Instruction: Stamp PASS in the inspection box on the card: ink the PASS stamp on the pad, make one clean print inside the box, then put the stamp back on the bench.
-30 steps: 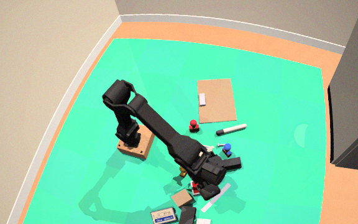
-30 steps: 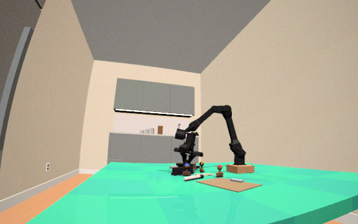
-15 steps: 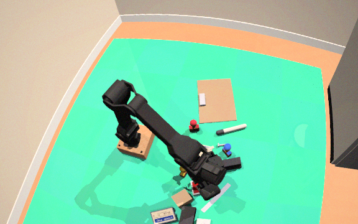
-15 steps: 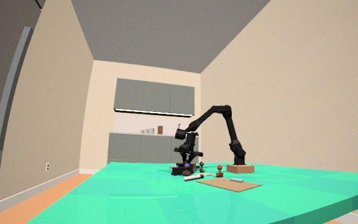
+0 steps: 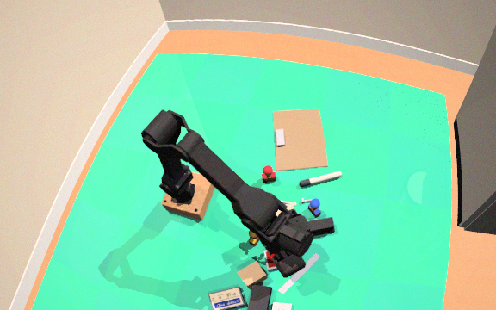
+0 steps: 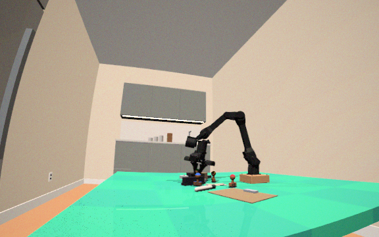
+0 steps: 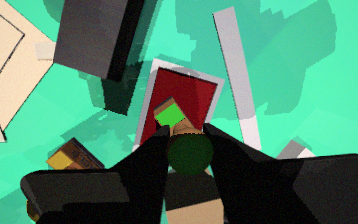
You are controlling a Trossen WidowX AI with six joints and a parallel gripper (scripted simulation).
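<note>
Now: the green-knobbed stamp 1 cm below my gripper tip. Round my gripper tip: grey strip: 5 cm ahead, 4 cm to the right, 4 cm below; yellow-knobbed stamp: 8 cm behind, 5 cm to the left, 2 cm below; red ink pad: 3 cm below.
</note>
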